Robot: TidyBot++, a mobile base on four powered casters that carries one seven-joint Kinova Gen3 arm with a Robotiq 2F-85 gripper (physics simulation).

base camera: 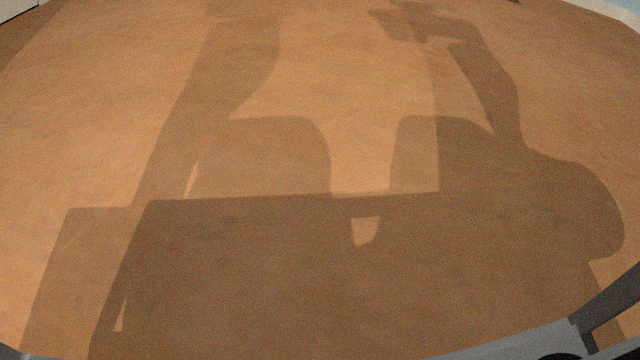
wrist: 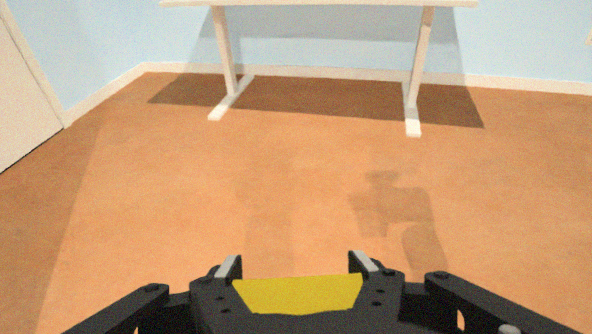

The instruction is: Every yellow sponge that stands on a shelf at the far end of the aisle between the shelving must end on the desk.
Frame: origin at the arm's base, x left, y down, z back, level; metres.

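Seen in the pictures: gripper, fingertip midpoint: [wrist: 295,270].
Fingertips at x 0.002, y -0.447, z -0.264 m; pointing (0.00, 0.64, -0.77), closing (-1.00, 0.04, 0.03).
A point is followed by its place in that frame.
A yellow sponge [wrist: 300,295] {x 0.001, y -0.472, z -0.237 m} is held between the two fingers at the bottom middle of the wrist view. My gripper [wrist: 295,270] {x 0.002, y -0.447, z -0.264 m} is shut on it; the lower part of the sponge is hidden behind the gripper's body. The white desk [wrist: 320,3] {x -0.211, y -0.302, z -1.689 m} stands ahead at the top of the wrist view, against the blue wall, some distance beyond the gripper. The front edge of its top and its two legs show; the surface of its top does not show. The shelves and any other sponges do not show in these views.
A white door [wrist: 22,95] {x 1.555, y 0.080, z -1.894 m} stands at the left in the wrist view. A white baseboard [wrist: 320,72] {x -0.321, y 0.353, z -2.480 m} runs along the wall behind the desk. The brown floor [base camera: 350,90] {x -0.120, y 0.397, z -0.651 m} [wrist: 190,175] {x 0.503, y 0.396, z -1.386 m} lies ahead of the base, with shadows of the robot and its arm on it.
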